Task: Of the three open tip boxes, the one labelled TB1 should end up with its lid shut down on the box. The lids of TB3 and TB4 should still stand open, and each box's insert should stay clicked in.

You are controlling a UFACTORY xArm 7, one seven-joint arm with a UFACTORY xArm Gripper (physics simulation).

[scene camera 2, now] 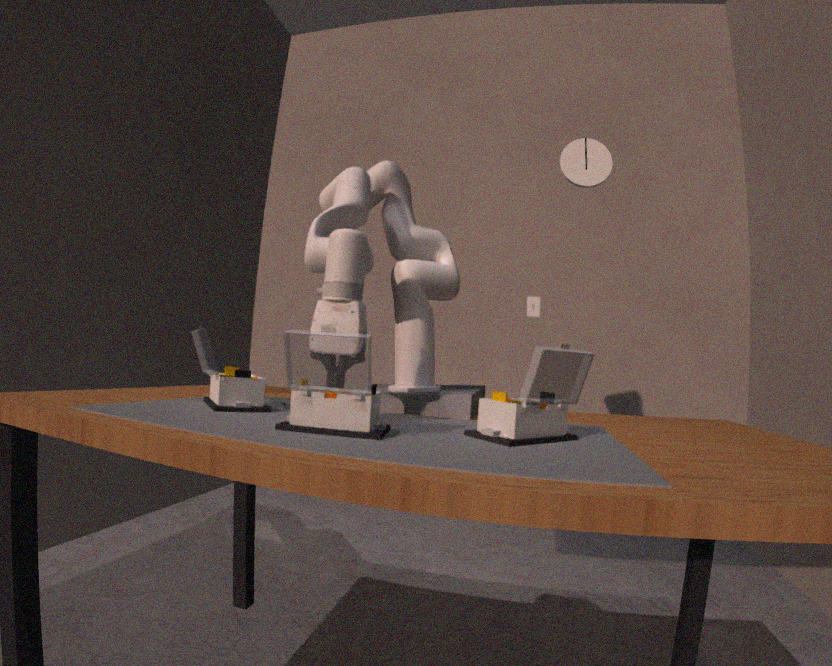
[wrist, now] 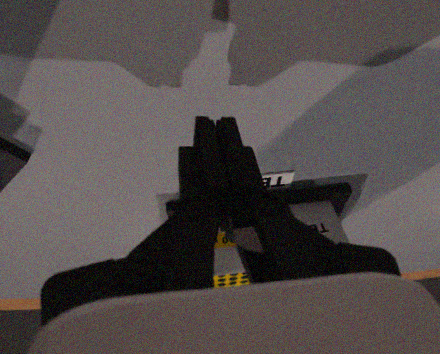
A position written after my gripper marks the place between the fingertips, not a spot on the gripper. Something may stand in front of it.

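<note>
Visible here are a grey mat (wrist: 102, 102) and my gripper (wrist: 210, 142).
</note>
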